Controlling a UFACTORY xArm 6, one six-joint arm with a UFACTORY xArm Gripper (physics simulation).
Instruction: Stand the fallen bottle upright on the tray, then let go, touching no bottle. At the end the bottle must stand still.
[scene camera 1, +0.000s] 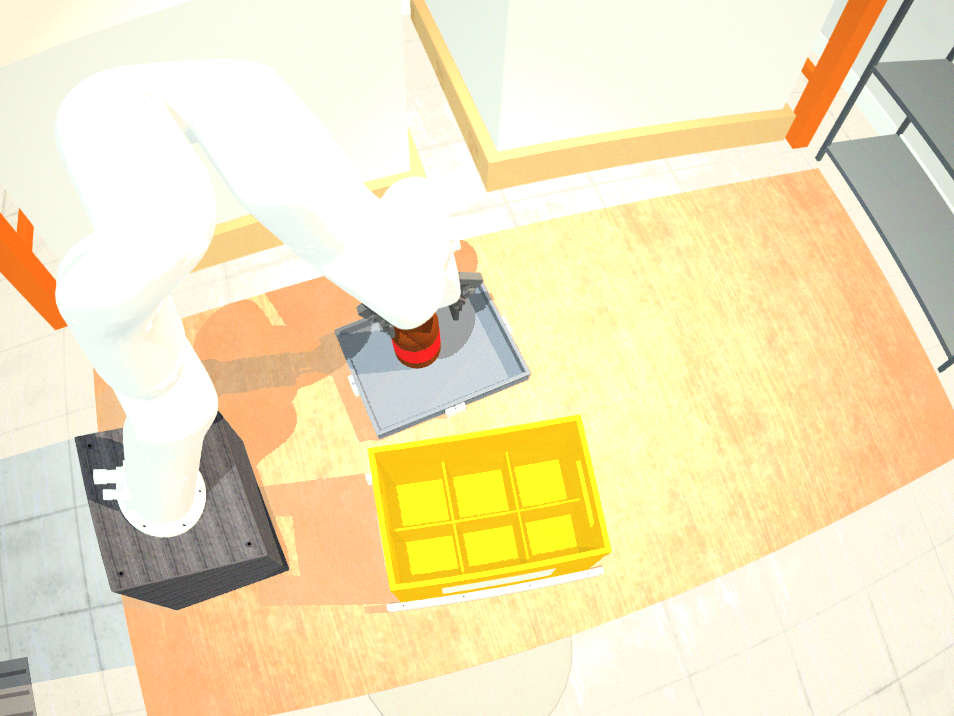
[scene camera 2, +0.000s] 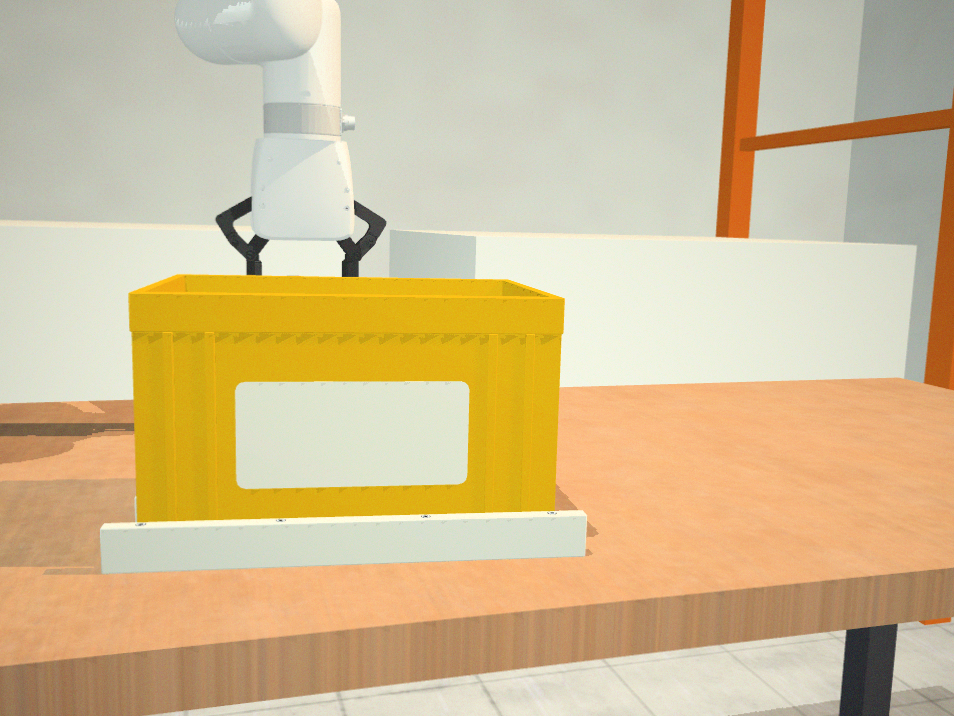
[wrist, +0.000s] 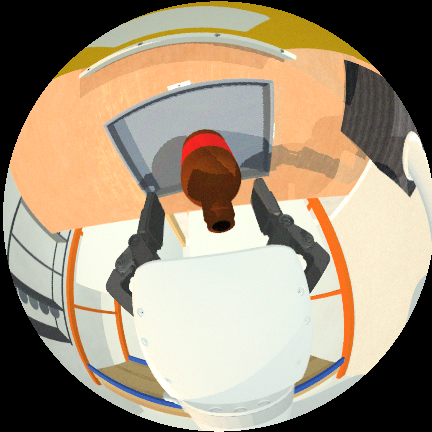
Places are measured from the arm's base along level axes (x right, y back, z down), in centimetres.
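Pixels of known places: gripper, fingertip midpoint: (wrist: 205, 194); arm's base at its link origin: (scene camera 1: 160, 492).
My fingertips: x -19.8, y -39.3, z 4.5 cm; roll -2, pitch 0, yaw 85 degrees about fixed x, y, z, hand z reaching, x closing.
Note:
Ahead of a thing's pixels: the offset from my fingertips to its top centre. "spot": to the spot under its first point.
The brown bottle with a red band {dx -2.3, dy +1.0, dz -2.2 cm} (scene camera 1: 416, 350) (wrist: 206, 145) stands upright on the grey tray {spot: dx +6.0, dy +0.2, dz +13.5 cm} (scene camera 1: 431, 396) (wrist: 225, 102). Its open mouth shows in the wrist view. My gripper (scene camera 1: 420, 321) (scene camera 2: 302, 269) (wrist: 205, 194) is open, with one finger on each side of the bottle's upper part. Gaps show between both fingers and the bottle in the wrist view; nothing is held. In scene camera 2 the bottle, the tray and the fingertips are hidden behind the crate. In scene camera 1 the arm covers the bottle's top.
A yellow crate {dx +28.0, dy -3.0, dz -3.5 cm} (scene camera 1: 477, 450) (scene camera 2: 346, 358) (wrist: 320, 30) with several compartments stands near the tray, with a white strip (scene camera 1: 494, 589) (scene camera 2: 346, 539) (wrist: 217, 36) along its outer side. The dark arm base block (scene camera 1: 238, 493) (wrist: 375, 110) is at the left in scene camera 1.

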